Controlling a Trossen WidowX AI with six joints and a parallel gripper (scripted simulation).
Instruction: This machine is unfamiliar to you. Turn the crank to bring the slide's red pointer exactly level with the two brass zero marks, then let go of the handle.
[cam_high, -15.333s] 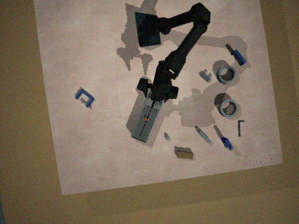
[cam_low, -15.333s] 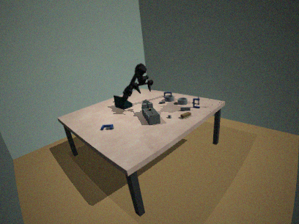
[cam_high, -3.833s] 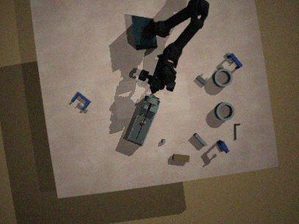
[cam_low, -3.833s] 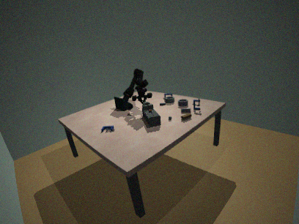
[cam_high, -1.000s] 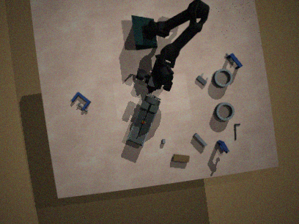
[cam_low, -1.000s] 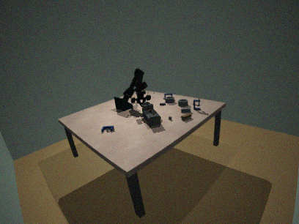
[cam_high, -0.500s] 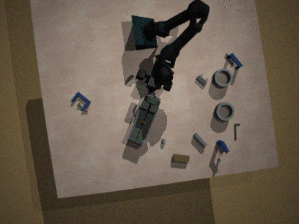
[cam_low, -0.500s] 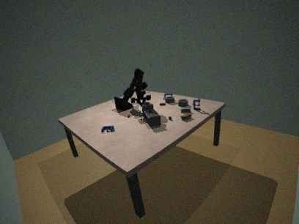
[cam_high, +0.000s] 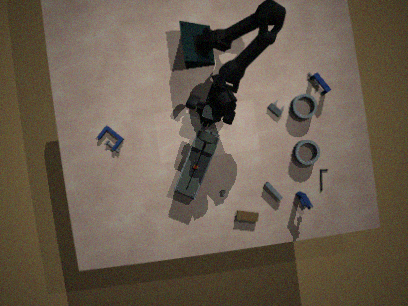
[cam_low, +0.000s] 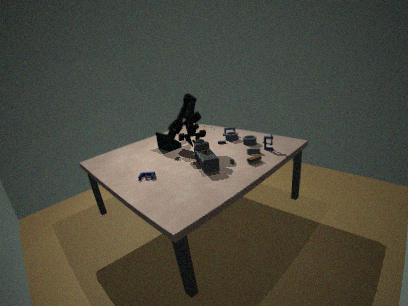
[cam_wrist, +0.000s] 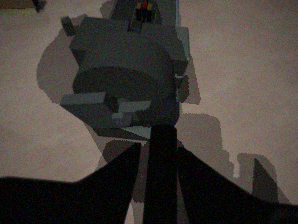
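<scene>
Now: gripper tip 2 cm past the dark handle, 1 cm to the right of it and 3 cm below it. Round my gripper tip: small grey cube (28 cm ahead, 4 cm to the left, 6 cm below); then red pointer (16 cm ahead, 6 cm to the right, 1 cm above); then grey bar (30 cm ahead, 25 cm to the left, 6 cm below).
</scene>
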